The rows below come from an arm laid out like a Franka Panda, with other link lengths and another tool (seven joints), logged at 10 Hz.
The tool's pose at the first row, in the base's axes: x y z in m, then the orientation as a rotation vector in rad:
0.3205, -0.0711, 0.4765, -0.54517, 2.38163, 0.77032
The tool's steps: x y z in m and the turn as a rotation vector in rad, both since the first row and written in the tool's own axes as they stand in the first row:
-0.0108, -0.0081, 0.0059, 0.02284, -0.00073, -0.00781
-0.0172, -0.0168, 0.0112, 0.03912, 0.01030, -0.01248
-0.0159, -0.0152, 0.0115, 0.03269, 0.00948, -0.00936
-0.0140, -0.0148, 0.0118, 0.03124, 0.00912, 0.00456
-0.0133, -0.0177, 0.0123, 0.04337, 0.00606, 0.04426
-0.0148, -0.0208, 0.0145, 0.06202, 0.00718, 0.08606
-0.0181, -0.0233, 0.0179, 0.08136, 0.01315, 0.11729
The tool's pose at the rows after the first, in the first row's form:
0.3352, -0.0713, 0.4761, -0.54439, 2.38334, 0.73888
0.3467, -0.0732, 0.4731, -0.54862, 2.39533, 0.71558
0.3450, -0.0721, 0.4727, -0.54728, 2.39442, 0.72496
0.3435, -0.0720, 0.4715, -0.53166, 2.39997, 0.73285
0.3447, -0.0740, 0.4696, -0.47913, 2.41739, 0.73534
0.3483, -0.0746, 0.4678, -0.42311, 2.44023, 0.72988
0.3535, -0.0737, 0.4666, -0.38114, 2.46264, 0.71824

